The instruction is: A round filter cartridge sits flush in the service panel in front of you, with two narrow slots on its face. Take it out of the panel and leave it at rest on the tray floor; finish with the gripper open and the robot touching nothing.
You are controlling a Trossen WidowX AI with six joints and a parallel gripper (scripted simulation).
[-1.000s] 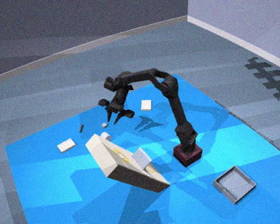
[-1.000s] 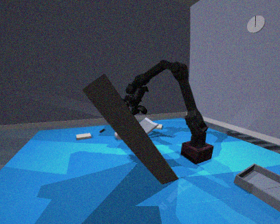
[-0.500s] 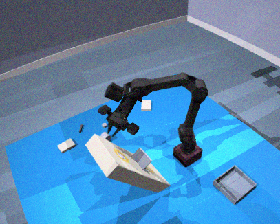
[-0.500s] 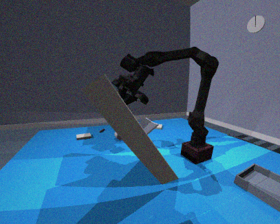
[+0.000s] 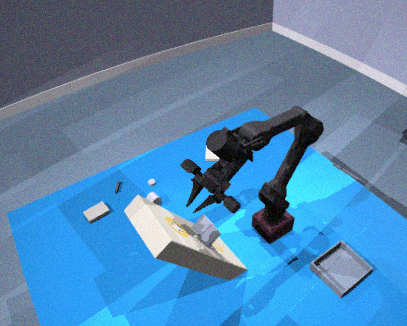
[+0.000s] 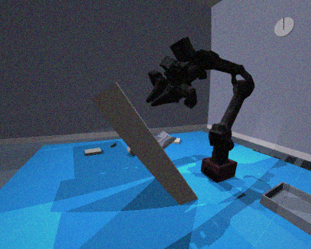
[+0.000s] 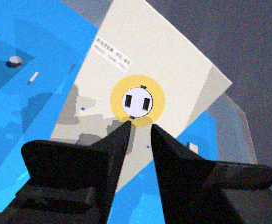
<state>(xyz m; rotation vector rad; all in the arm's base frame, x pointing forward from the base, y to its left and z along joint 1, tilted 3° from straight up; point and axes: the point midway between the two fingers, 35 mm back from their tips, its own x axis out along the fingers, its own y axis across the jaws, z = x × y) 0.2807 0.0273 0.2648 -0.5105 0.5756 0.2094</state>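
Now: the white round filter cartridge 60 mm ahead of my gripper tip, 40 mm below it and 10 mm to the left of it. Also, from my gripper tip: beige service panel 120 mm below, 10 mm to the left, 10 mm ahead; then grey tray 410 mm behind, 290 mm below, 250 mm to the left.
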